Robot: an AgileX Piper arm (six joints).
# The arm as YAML. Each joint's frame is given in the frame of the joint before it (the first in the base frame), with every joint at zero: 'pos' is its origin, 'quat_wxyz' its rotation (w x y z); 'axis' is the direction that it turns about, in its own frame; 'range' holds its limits. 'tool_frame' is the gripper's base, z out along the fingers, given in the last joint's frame.
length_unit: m
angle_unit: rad
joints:
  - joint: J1
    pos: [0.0, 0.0, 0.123]
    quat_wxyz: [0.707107, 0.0, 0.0, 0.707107]
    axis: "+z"
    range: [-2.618, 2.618]
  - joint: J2
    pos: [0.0, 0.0, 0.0]
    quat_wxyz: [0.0, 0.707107, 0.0, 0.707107]
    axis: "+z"
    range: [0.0, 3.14]
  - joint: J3
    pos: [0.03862, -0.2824, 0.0]
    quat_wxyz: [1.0, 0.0, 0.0, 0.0]
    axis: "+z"
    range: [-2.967, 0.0]
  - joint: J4
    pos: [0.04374, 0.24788, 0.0]
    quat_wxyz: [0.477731, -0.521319, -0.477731, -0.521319]
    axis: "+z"
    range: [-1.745, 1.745]
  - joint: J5
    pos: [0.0, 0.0, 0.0]
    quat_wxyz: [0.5, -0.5, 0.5, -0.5]
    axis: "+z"
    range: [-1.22, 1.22]
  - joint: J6
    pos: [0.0, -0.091, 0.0]
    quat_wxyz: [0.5, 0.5, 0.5, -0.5]
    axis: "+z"
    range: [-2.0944, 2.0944]
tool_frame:
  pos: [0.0, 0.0, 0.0]
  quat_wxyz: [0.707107, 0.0, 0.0, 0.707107]
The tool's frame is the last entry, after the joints.
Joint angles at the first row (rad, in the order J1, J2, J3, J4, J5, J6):
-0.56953 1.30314 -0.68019 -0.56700 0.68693 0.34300
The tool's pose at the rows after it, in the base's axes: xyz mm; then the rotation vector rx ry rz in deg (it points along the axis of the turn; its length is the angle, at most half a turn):
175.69 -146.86 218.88 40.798 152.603 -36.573
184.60 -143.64 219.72 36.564 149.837 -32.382
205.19 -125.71 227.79 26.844 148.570 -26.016
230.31 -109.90 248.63 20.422 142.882 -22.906
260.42 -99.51 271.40 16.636 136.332 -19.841
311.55 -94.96 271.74 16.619 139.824 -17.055
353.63 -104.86 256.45 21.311 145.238 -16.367
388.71 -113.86 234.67 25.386 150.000 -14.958
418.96 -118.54 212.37 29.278 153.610 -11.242
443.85 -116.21 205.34 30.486 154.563 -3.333
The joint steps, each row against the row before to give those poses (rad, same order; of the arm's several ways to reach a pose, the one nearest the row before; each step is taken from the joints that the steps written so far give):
0.00000 0.00002 -0.00001 0.01919 -0.03006 -0.01517
0.00468 -0.00003 0.00003 0.07319 -0.08482 -0.07236
0.07850 0.00001 -0.03322 0.14191 -0.03414 -0.14380
0.08943 0.00228 -0.07063 0.04553 -0.03945 -0.01709
0.06705 0.03871 -0.10249 0.03532 -0.05211 0.00299
0.06857 0.17715 -0.19469 0.00628 0.08710 0.04515
0.00895 0.18283 -0.18109 -0.00002 0.10824 0.05010
-0.00002 0.16456 -0.15973 0.02666 0.08917 0.01767
0.00001 0.14535 -0.15017 0.06344 0.07574 -0.00177
-0.00001 0.09763 -0.14115 0.13101 0.06003 -0.05948

